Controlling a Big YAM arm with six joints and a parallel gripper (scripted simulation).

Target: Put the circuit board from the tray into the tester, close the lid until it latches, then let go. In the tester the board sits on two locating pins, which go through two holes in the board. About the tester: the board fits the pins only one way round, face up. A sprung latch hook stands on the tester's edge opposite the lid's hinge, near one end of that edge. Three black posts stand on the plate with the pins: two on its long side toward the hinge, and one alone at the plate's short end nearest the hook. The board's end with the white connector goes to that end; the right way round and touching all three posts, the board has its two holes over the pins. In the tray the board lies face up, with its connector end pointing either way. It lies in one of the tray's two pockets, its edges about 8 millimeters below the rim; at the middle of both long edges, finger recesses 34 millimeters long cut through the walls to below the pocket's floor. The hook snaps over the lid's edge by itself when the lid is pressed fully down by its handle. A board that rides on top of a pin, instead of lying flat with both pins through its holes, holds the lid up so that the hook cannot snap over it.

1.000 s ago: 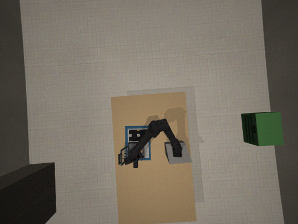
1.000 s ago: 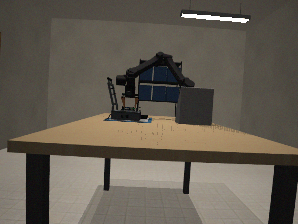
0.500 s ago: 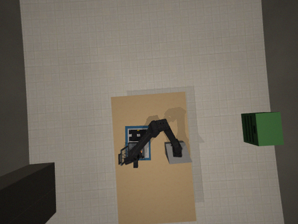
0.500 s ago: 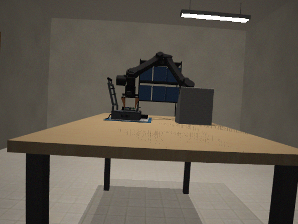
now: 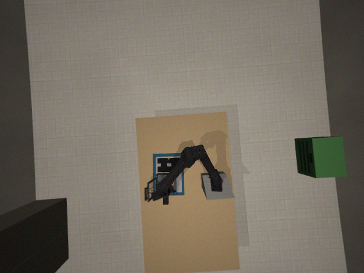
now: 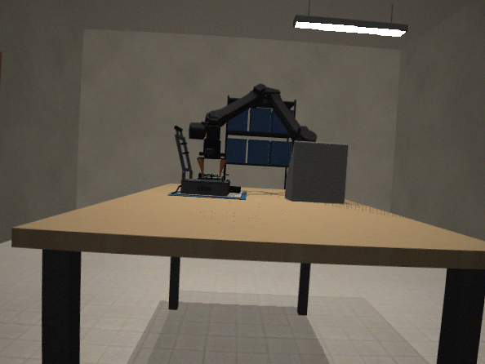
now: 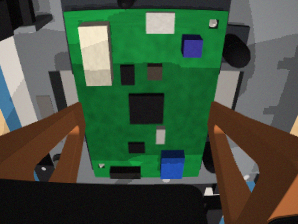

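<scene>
Right now my hand is right at the green circuit board. Also, from my hand: black latch hook: 60 mm behind, 60 mm to the left; then dark pin plate: 10 mm to the left, 10 mm below; then tester lid: 120 mm ahead, 100 mm above.
</scene>
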